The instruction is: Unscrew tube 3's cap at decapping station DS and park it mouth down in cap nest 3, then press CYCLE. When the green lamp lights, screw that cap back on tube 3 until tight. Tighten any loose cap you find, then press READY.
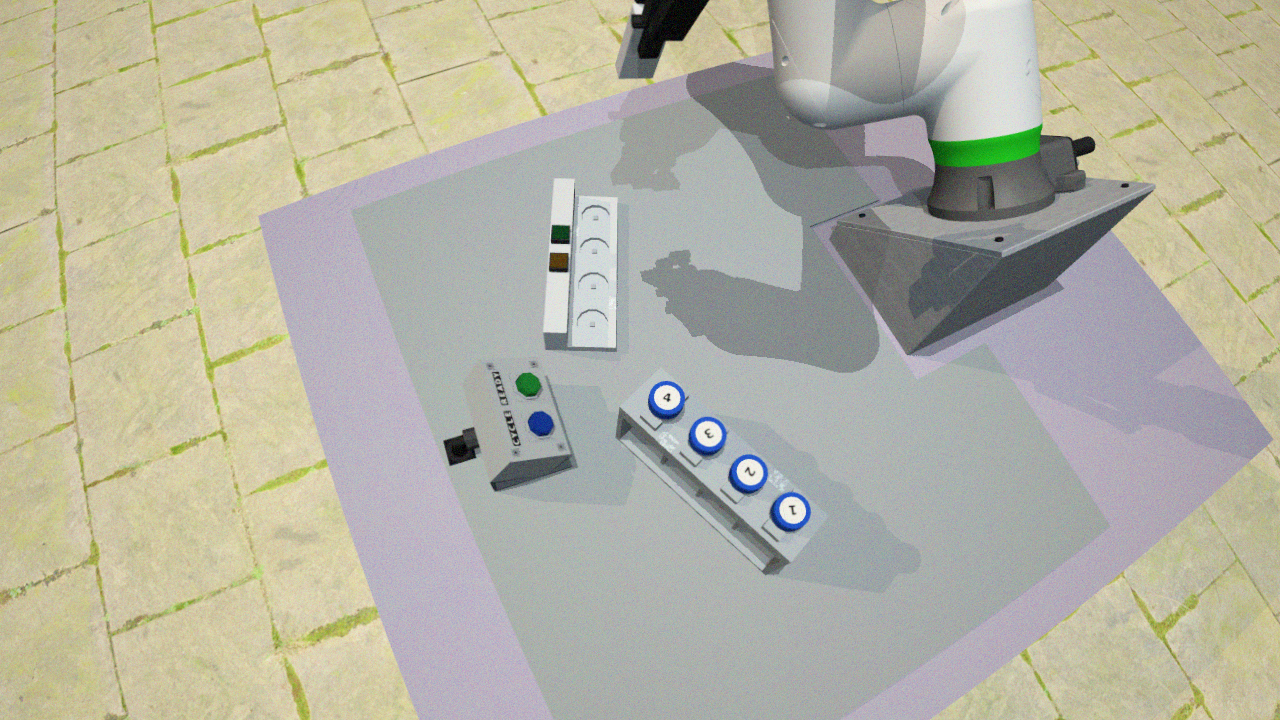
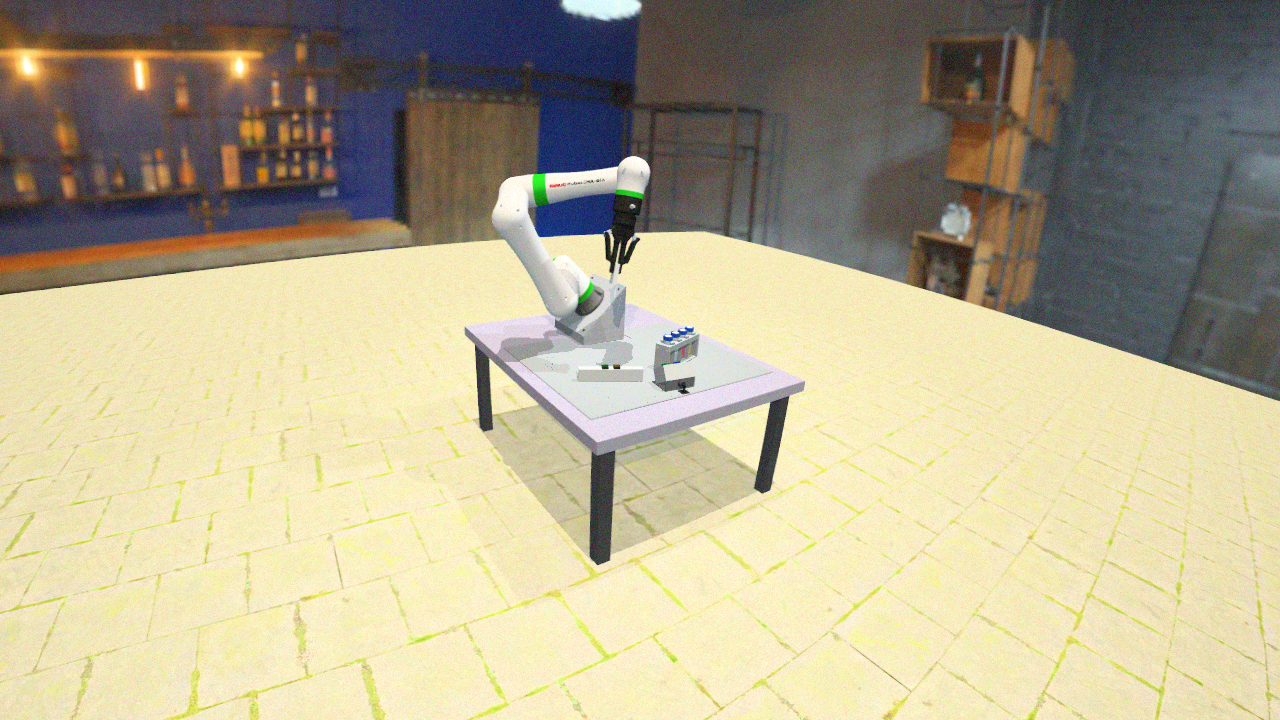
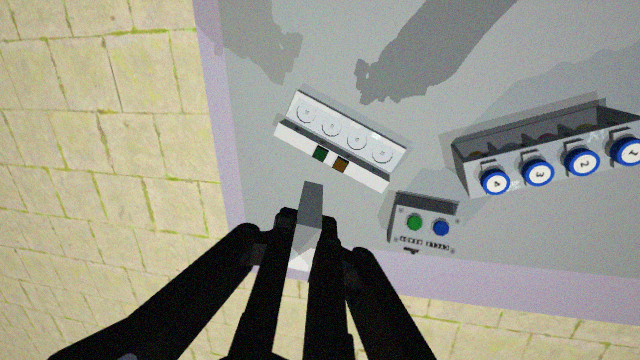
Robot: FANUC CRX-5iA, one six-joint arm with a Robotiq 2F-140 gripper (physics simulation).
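Where they show: gripper, fingertip midpoint: [image 1: 633, 71] [image 2: 612, 284] [image 3: 309, 199]; arm's base, link origin: [image 1: 990, 203] [image 2: 589, 302].
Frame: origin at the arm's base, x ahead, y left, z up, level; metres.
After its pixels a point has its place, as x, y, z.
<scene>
My gripper [image 1: 637, 60] @[0.429, -0.119, 0.183] [image 2: 614, 275] @[0.429, -0.119, 0.183] [image 3: 309, 199] @[0.429, -0.119, 0.183] is shut with nothing between its pads, high above the table. Tube 3's blue-rimmed cap [image 1: 707, 435] @[0.442, 0.145, -0.012] [image 3: 538, 172] @[0.437, 0.141, -0.012] sits on its tube in the grey station rack [image 1: 639, 411] @[0.487, 0.092, -0.041] [image 3: 468, 175] @[0.467, 0.067, -0.041], between cap 4 [image 1: 665, 399] @[0.465, 0.098, -0.013] [image 3: 495, 182] @[0.461, 0.094, -0.013] and cap 2 [image 1: 748, 472] @[0.419, 0.190, -0.014] [image 3: 582, 162] @[0.416, 0.187, -0.014]. Cap 1 [image 1: 791, 511] @[0.397, 0.238, -0.014] [image 3: 627, 152] @[0.395, 0.230, -0.014] is at the end. Their tightness cannot be told. The nest block [image 1: 556, 304] @[0.520, -0.076, -0.091] [image 3: 368, 180] @[0.523, -0.074, -0.091] has empty nests. Its green lamp [image 1: 560, 233] @[0.487, -0.162, -0.082] [image 3: 320, 153] @[0.484, -0.163, -0.083] looks dark. The button box has green READY [image 1: 528, 384] @[0.579, 0.019, -0.065] [image 3: 414, 222] @[0.576, 0.016, -0.067] and blue CYCLE [image 1: 540, 422] @[0.580, 0.062, -0.065] [image 3: 441, 228] @[0.578, 0.061, -0.066] buttons.
An amber lamp [image 1: 558, 261] @[0.501, -0.125, -0.082] [image 3: 341, 164] @[0.498, -0.124, -0.082] is beside the green one. A small black fitting [image 1: 460, 448] @[0.668, 0.041, -0.126] is behind the button box. The arm's angled grey base [image 1: 966, 268] @[0.123, 0.085, 0.037] [image 2: 597, 324] @[0.133, -0.025, -0.057] stands on the lilac-edged table [image 1: 313, 295] @[0.797, -0.215, -0.139] [image 2: 617, 433] @[0.831, -0.293, -0.139], with arm shadows across the mat.
</scene>
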